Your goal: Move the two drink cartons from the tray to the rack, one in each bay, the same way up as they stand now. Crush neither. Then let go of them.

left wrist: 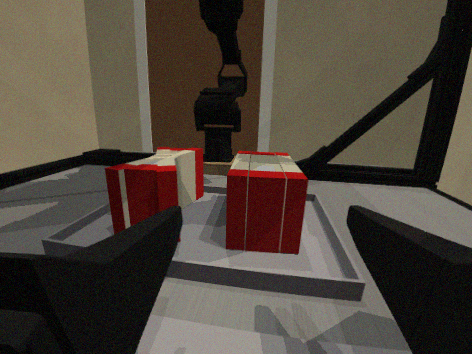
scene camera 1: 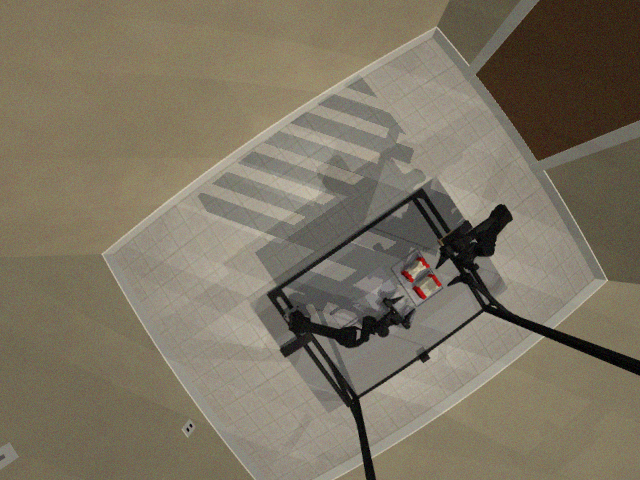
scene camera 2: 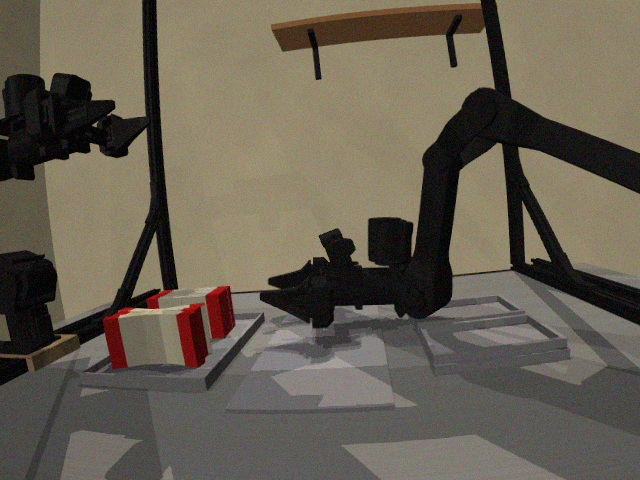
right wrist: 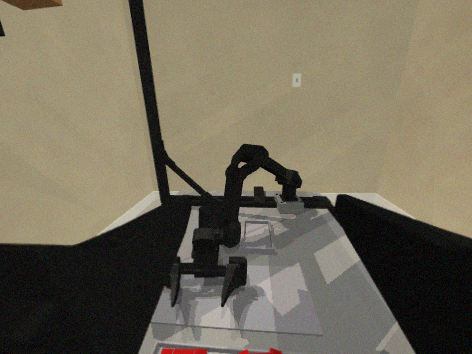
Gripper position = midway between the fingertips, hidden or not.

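Observation:
Scene camera 2 shows my left gripper (scene camera 2: pixel 264 288), my right gripper (scene camera 2: pixel 133 112) and a grey mat (scene camera 2: pixel 342 368). My left gripper is open and holds nothing. My right gripper is open and holds nothing. Scene camera 1 shows my right gripper (scene camera 1: pixel 441 277). In the left wrist view are my left gripper (left wrist: pixel 264 214) and the grey mat (left wrist: pixel 158 327). The right wrist view shows my left gripper (right wrist: pixel 197 305), my right gripper (right wrist: pixel 262 201) and the grey mat (right wrist: pixel 275 299).

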